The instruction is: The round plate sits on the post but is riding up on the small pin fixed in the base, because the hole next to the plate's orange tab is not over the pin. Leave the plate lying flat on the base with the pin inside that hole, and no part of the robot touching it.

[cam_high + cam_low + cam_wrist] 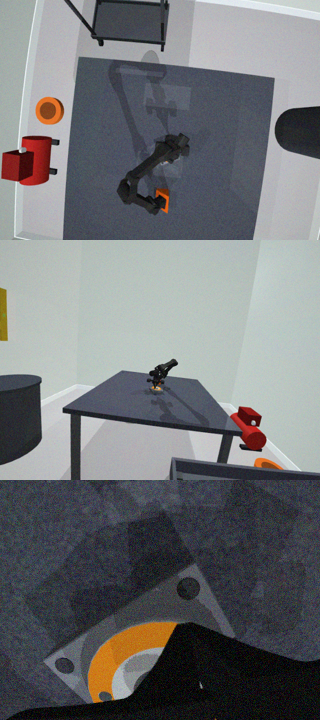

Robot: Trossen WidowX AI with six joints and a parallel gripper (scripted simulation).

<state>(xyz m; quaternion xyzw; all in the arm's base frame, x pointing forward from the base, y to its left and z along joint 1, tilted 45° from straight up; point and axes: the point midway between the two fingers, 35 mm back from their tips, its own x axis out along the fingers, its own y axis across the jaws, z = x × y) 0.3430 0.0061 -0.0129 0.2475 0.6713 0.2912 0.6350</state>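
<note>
The round plate lies 30 mm behind my gripper tip and 10 mm below it. From my gripper tip the other things lie so: square grey base (50 mm behind, 10 mm to the left, 20 mm below).
</note>
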